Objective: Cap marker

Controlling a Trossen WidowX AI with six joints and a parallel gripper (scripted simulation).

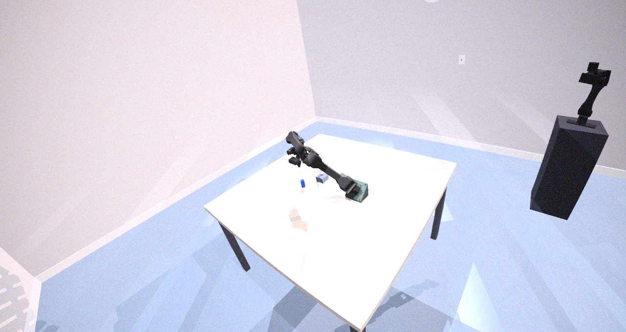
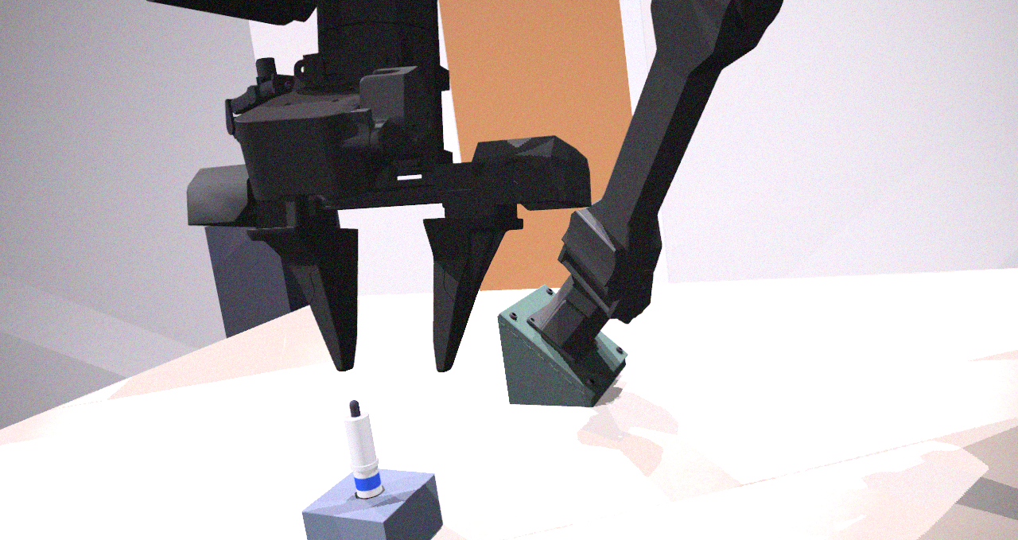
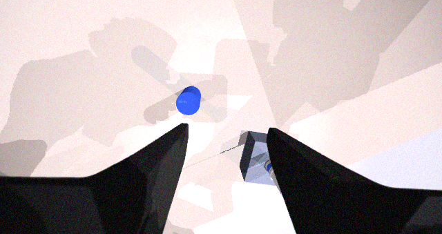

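The marker cap lies 10 mm behind my gripper tip, 30 mm to the left of it and 130 mm below it.
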